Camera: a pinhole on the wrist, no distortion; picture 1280 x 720 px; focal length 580.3 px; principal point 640.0 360.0 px. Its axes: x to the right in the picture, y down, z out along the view. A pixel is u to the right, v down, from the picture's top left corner.
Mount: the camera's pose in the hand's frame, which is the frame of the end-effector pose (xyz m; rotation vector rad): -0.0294 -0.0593 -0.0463 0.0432 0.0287 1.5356
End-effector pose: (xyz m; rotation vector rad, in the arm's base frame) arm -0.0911 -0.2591 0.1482 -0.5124 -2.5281 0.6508
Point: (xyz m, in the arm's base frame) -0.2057 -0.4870 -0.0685
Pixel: 577.0 479.7
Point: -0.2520 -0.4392 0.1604
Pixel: 251.3 120.4
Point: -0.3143 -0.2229 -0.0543
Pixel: 921.1 105.3
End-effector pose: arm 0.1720 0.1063 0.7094 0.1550 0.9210 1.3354
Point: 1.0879 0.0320 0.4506
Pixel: outside the picture
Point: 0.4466 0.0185 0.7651
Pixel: 268.0 602.6
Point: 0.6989 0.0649 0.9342
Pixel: 388.5 537.7
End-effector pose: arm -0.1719 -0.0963 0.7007 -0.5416 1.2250 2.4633
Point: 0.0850 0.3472 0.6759
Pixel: 79.4 581.9
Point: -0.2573 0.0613 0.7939
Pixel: 821.2 203.6
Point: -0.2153 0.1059 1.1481
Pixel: 979.2 550.0
